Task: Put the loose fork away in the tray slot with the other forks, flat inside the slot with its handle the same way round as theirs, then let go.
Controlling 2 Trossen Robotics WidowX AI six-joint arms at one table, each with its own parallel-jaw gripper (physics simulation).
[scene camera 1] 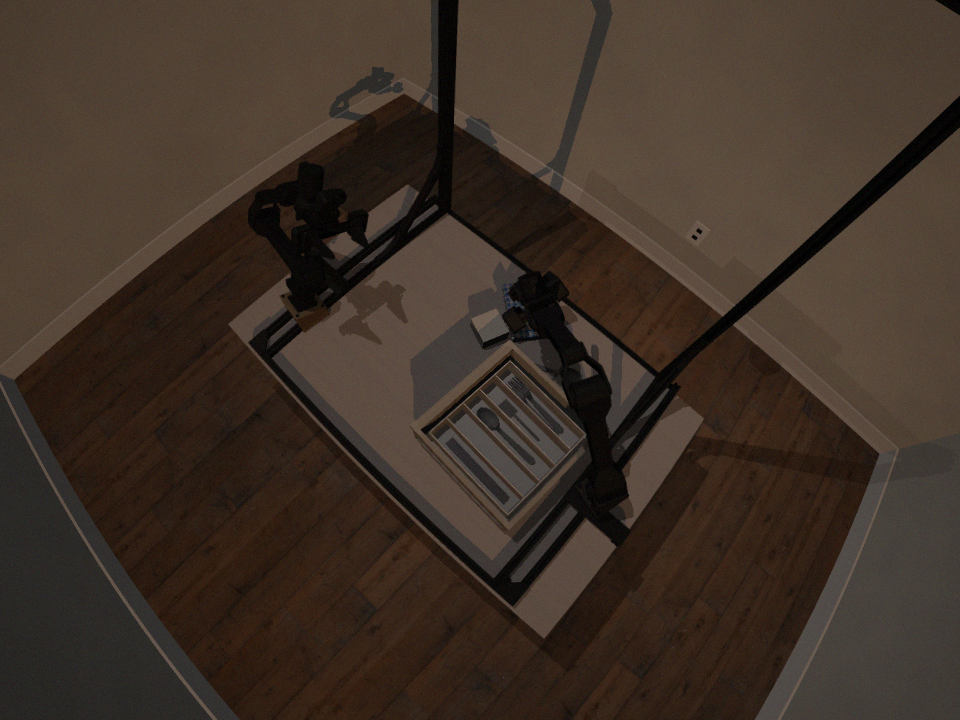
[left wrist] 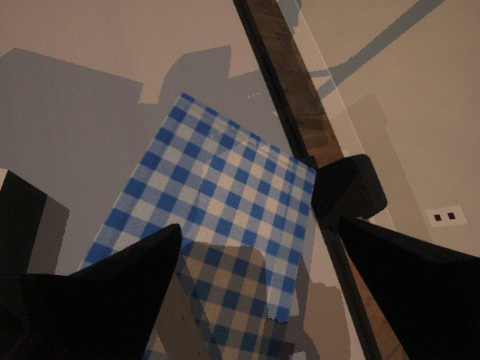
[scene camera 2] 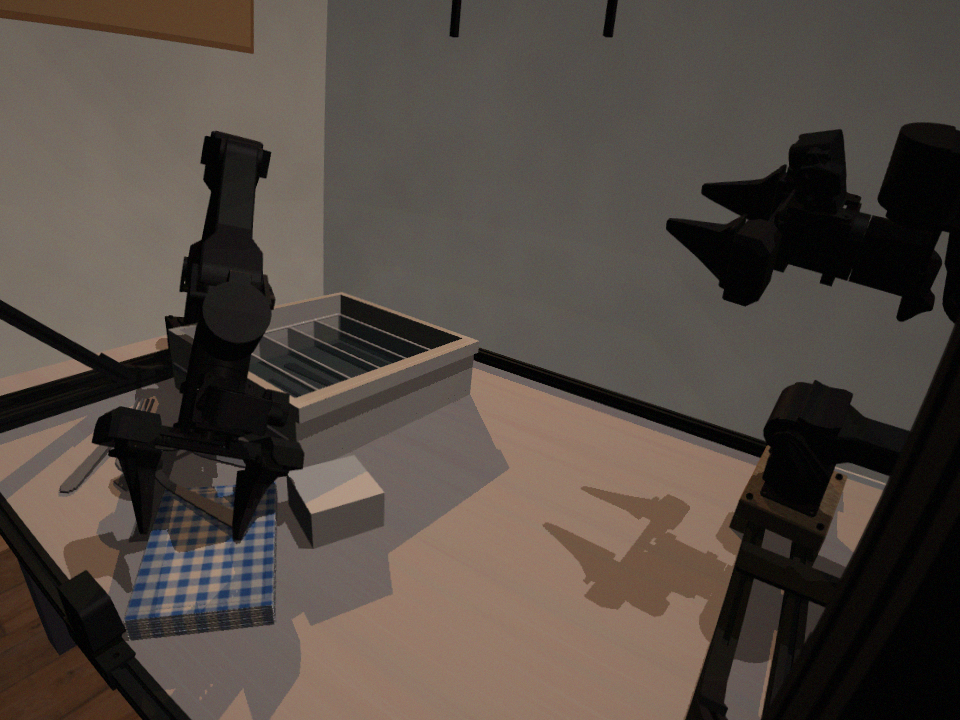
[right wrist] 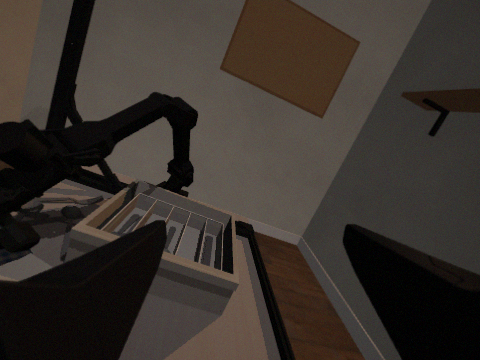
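Note:
The loose fork (scene camera 2: 85, 468) lies on the table at the left in scene camera 2, its tines partly behind my left gripper's arm. My left gripper (scene camera 2: 191, 534) (left wrist: 259, 228) is open and empty, low over the checked napkin, to the right of the fork in scene camera 2. My right gripper (scene camera 1: 348, 249) (scene camera 2: 686, 206) (right wrist: 255, 231) is open and empty, high above the table. The cutlery tray (scene camera 1: 465, 389) (scene camera 2: 387, 373) has divided slots. In scene camera 1 the tray forks (scene camera 1: 552, 422) lie in its right-hand slot, tines to the upper left, handles to the lower right.
The blue checked napkin stack (scene camera 2: 201, 573) (left wrist: 235, 200) lies under the left fingers, with a knife-like piece (scene camera 2: 193, 496) across it. Other loose cutlery (right wrist: 72, 212) is nearby, partly hidden. A white box (scene camera 1: 490, 325) (scene camera 2: 337, 496) stands between napkin and tray. Dark frame rails edge the table.

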